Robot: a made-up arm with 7 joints.
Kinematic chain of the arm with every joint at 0, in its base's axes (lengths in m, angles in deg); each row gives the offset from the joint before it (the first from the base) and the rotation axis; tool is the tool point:
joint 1: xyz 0 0 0 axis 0 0.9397 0.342
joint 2: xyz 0 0 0 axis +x
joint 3: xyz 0 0 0 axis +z
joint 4: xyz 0.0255 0 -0.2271 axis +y
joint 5: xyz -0.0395 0 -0.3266 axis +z
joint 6: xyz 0 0 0 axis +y
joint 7: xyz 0 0 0 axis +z
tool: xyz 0 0 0
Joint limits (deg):
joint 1: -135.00..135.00
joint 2: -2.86..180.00
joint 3: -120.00..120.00
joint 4: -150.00..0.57
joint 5: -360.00..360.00
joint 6: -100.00..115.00
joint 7: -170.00..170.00
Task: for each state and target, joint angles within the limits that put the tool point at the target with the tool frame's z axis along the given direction. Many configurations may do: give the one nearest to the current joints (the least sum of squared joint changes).
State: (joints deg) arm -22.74 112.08 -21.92 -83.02 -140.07 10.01 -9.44
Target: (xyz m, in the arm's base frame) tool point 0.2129 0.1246 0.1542 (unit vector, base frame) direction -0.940 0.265 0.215
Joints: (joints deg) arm -50.03 161.17 -41.95 -133.59 -142.57 15.67 -9.44
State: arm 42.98 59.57 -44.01 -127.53 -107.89 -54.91 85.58
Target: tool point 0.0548 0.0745 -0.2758 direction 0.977 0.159 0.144
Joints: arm 41.13 92.47 -37.82 -133.59 -87.32 -94.67 85.58
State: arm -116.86 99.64 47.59 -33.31 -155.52 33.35 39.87
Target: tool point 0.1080 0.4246 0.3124 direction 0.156 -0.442 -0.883
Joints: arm -74.58 86.21 40.15 -44.15 -166.82 14.62 39.87
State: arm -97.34 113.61 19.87 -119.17 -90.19 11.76 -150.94
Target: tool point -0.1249 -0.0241 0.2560 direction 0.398 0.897 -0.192
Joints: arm -103.68 79.79 17.72 -134.88 -55.05 -23.12 -150.94
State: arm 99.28 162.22 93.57 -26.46 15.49 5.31 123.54
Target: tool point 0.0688 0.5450 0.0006 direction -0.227 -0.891 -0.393
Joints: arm 133.87 113.31 59.84 -33.29 -19.81 37.80 123.54
